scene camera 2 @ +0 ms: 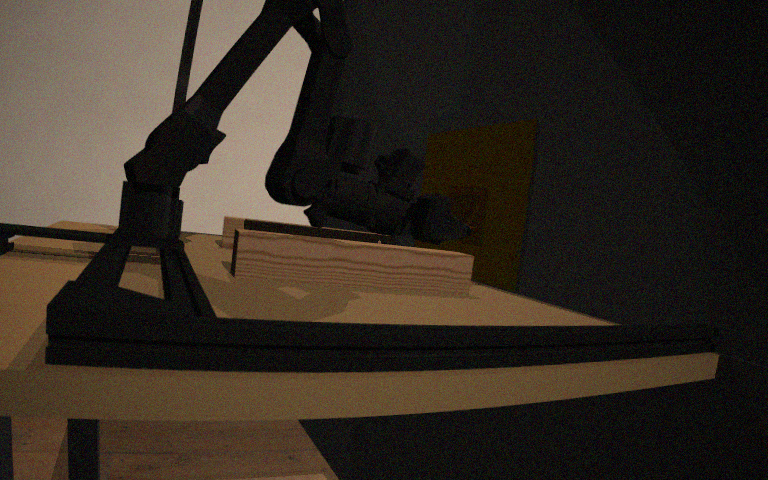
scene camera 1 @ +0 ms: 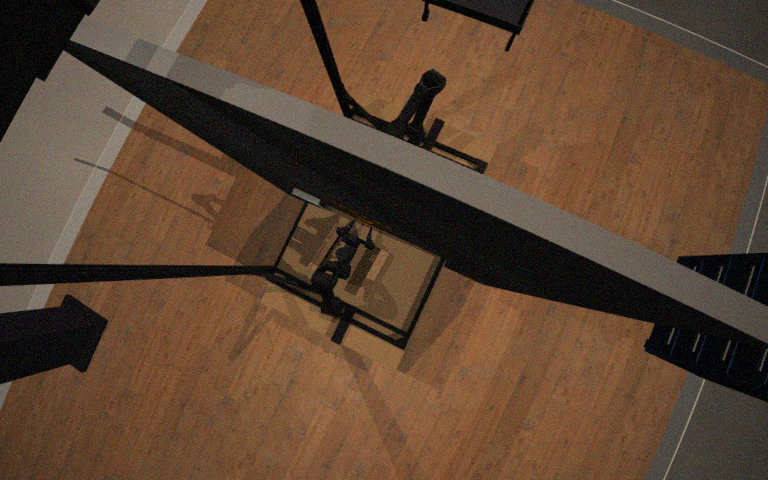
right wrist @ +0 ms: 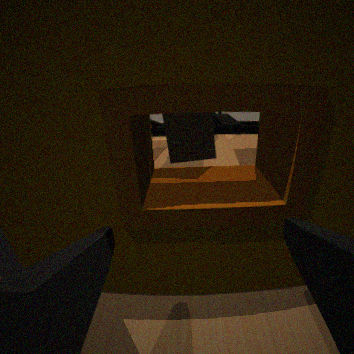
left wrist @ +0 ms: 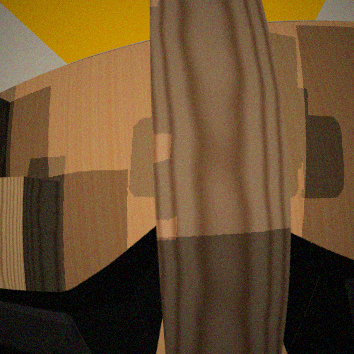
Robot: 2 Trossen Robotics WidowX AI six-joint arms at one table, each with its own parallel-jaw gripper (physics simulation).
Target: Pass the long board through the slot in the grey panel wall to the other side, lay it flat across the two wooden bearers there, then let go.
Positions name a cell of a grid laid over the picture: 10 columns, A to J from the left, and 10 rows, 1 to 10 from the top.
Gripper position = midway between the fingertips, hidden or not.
Observation:
My right gripper (scene camera 2: F5) is open and holds nothing. I also see my left gripper (left wrist: F7) and a slot (right wrist: I4).
My right gripper is seen too in the right wrist view (right wrist: F7).

